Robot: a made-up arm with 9 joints. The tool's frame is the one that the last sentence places.
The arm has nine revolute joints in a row. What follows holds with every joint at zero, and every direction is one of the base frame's.
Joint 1 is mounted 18 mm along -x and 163.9 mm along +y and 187.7 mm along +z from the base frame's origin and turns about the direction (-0.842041, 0.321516, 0.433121), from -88.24 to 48.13 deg.
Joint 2 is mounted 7.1 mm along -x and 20.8 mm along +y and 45.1 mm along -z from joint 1 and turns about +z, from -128.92 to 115.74 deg.
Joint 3 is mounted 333.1 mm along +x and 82.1 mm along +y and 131.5 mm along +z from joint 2 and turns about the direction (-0.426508, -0.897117, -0.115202), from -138.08 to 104.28 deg.
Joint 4 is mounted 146.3 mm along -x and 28.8 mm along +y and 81.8 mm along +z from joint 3 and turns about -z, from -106 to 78.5 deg.
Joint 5 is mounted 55 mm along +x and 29.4 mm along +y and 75 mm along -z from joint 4 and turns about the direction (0.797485, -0.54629, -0.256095), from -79.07 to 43.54 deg.
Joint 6 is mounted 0.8 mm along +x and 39.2 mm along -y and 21.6 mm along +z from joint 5 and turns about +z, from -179.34 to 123.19 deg.
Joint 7 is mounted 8.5 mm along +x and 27.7 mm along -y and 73.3 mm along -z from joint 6 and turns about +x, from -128.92 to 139.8 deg.
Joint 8 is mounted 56 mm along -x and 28.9 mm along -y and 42.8 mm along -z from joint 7 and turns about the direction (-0.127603, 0.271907, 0.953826), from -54.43 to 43.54 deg.
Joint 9 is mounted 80.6 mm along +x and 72 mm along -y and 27.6 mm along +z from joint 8 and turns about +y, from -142.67 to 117.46 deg.
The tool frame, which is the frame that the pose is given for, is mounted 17.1 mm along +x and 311.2 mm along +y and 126.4 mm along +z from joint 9; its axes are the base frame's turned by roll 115.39, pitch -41.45 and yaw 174.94 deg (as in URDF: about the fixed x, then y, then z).
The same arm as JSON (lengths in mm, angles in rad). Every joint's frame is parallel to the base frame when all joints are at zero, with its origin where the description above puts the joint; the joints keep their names.
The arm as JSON. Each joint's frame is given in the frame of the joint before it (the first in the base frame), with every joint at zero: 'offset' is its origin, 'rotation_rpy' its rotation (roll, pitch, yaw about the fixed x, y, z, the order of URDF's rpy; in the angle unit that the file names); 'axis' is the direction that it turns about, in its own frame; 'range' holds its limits. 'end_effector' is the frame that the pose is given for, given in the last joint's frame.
{"length_unit": "mm", "angle_unit": "rad", "chain": [{"id": "joint 1", "offset": [-18.0, 163.9, 187.7], "rotation_rpy": [0.0, 0.0, 0.0], "axis": [-0.842041, 0.321516, 0.433121], "range": [-1.5401, 0.84]}, {"id": "joint 2", "offset": [-7.1, 20.8, -45.1], "rotation_rpy": [0.0, 0.0, 0.0], "axis": [0.0, 0.0, 1.0], "range": [-2.2501, 2.02]}, {"id": "joint 3", "offset": [333.1, 82.1, 131.5], "rotation_rpy": [0.0, 0.0, 0.0], "axis": [-0.426508, -0.897117, -0.115202], "range": [-2.41, 1.82]}, {"id": "joint 4", "offset": [-146.3, 28.8, 81.8], "rotation_rpy": [0.0, 0.0, 0.0], "axis": [0.0, 0.0, -1.0], "range": [-1.85, 1.3701]}, {"id": "joint 5", "offset": [55.0, 29.4, -75.0], "rotation_rpy": [0.0, 0.0, 0.0], "axis": [0.797485, -0.54629, -0.256095], "range": [-1.38, 0.7599]}, {"id": "joint 6", "offset": [0.8, -39.2, 21.6], "rotation_rpy": [0.0, 0.0, 0.0], "axis": [0.0, 0.0, 1.0], "range": [-3.1301, 2.1501]}, {"id": "joint 7", "offset": [8.5, -27.7, -73.3], "rotation_rpy": [0.0, 0.0, 0.0], "axis": [1.0, 0.0, 0.0], "range": [-2.2501, 2.44]}, {"id": "joint 8", "offset": [-56.0, -28.9, -42.8], "rotation_rpy": [0.0, 0.0, 0.0], "axis": [-0.127603, 0.271907, 0.953826], "range": [-0.95, 0.7599]}, {"id": "joint 9", "offset": [80.6, -72.0, 27.6], "rotation_rpy": [0.0, 0.0, 0.0], "axis": [0.0, 1.0, 0.0], "range": [-2.4901, 2.0501]}], "end_effector": {"offset": [17.1, 311.2, 126.4], "rotation_rpy": [2.0139, -0.7234, 3.0533]}}
